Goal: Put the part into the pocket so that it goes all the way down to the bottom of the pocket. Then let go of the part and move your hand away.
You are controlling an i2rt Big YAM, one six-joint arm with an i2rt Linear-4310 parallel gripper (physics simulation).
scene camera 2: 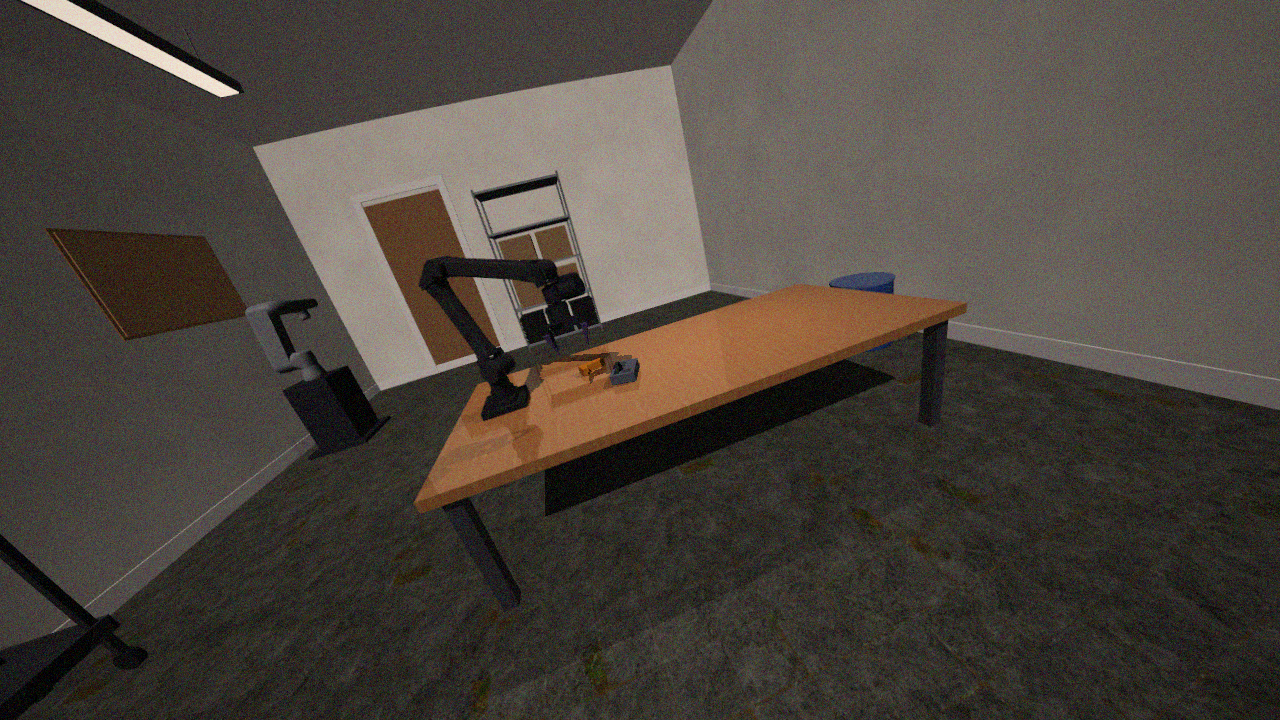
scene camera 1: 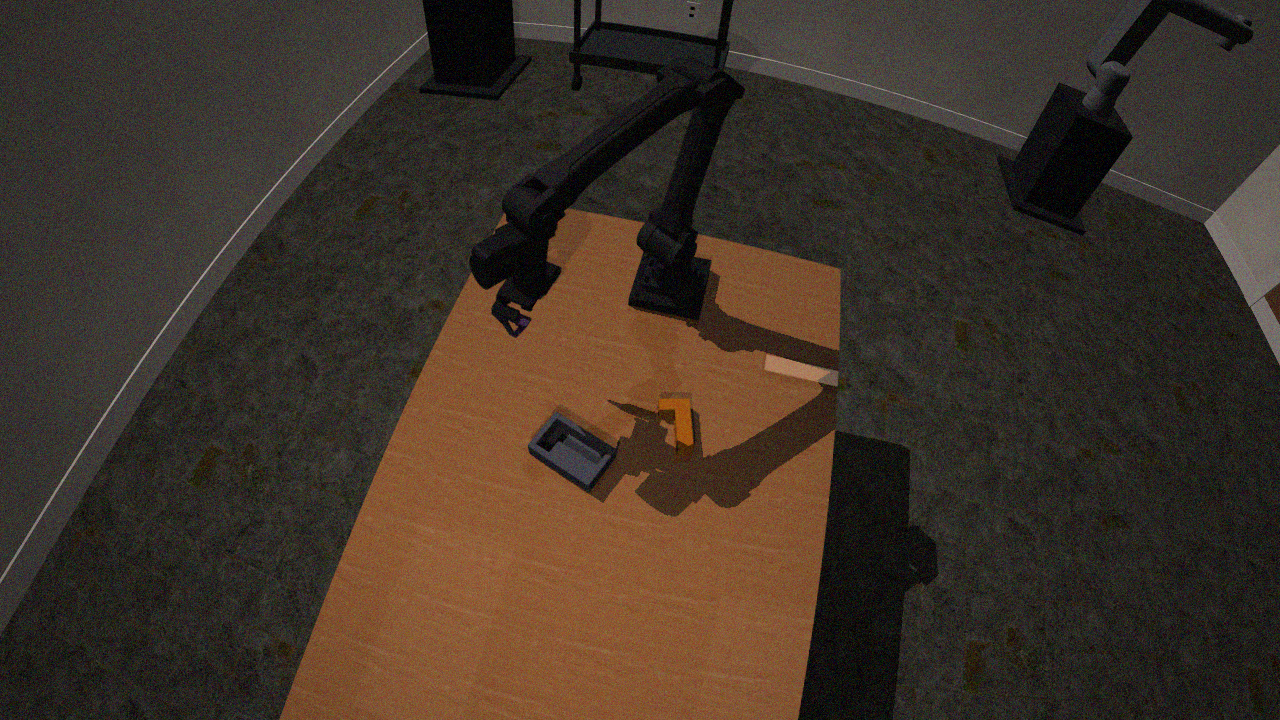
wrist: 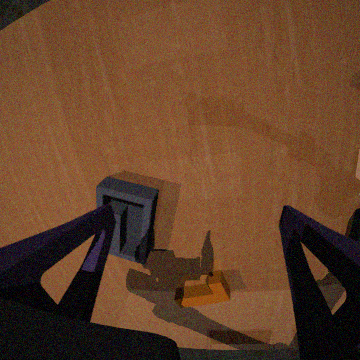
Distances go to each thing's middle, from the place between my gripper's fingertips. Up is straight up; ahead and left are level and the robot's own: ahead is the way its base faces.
Scene:
Right now the pocket block (scene camera 1: 570, 450) is 150 mm ahead of my hand, 130 mm to the left of it and 170 mm below it. From my hand the other things lie so: orange part (scene camera 1: 679, 409) 40 mm ahead, 300 mm to the left, 180 mm below.

